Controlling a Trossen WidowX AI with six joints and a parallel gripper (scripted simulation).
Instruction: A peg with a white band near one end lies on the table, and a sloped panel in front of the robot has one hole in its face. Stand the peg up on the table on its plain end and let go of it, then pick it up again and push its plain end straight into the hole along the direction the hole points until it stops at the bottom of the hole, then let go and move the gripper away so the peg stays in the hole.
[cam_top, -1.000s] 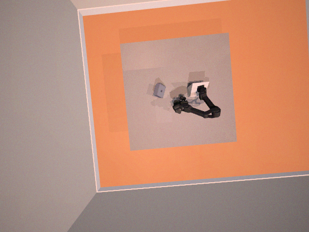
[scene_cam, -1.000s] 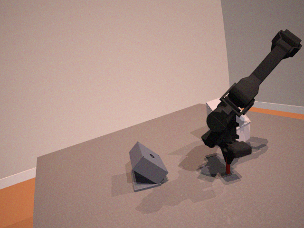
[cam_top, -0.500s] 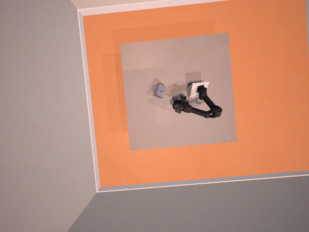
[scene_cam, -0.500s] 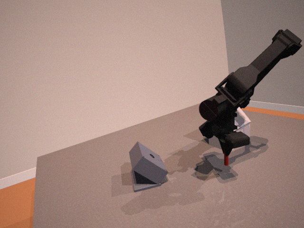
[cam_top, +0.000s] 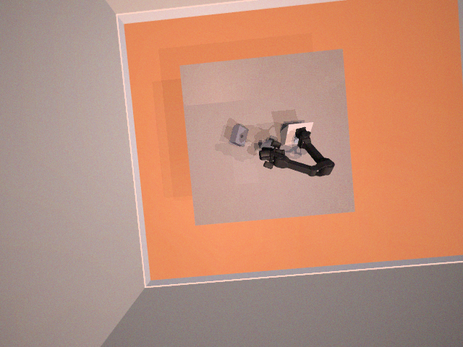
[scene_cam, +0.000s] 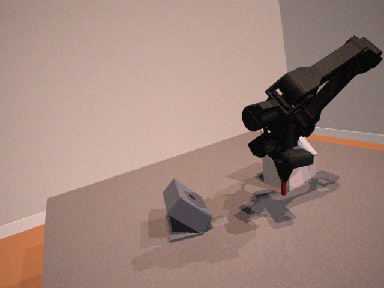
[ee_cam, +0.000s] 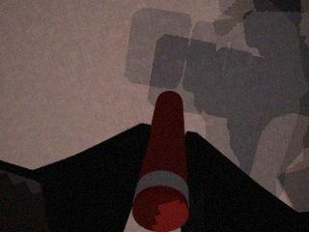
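Right now the sloped grey panel is 180 mm ahead of my gripper tip, 200 mm to the right of it and 50 mm below it. Also, from my gripper tip: red peg (20 mm above); base plate (200 mm ahead, 210 mm to the right, 110 mm below).
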